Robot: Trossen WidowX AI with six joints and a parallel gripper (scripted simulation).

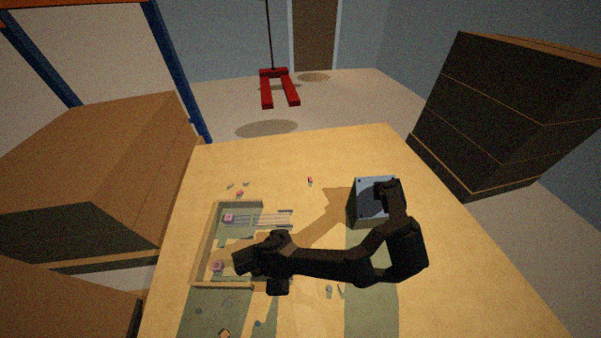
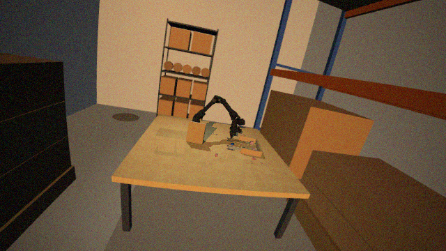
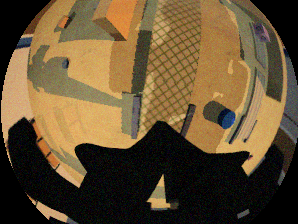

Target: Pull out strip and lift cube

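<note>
My gripper tip is now 10 cm short of the long meshed strip, 2 cm above it and 1 cm to the left of it. The rest, counted from my gripper tip: small blue cylinder: 11 cm to the right, 1 cm below, 1 cm ahead.
</note>
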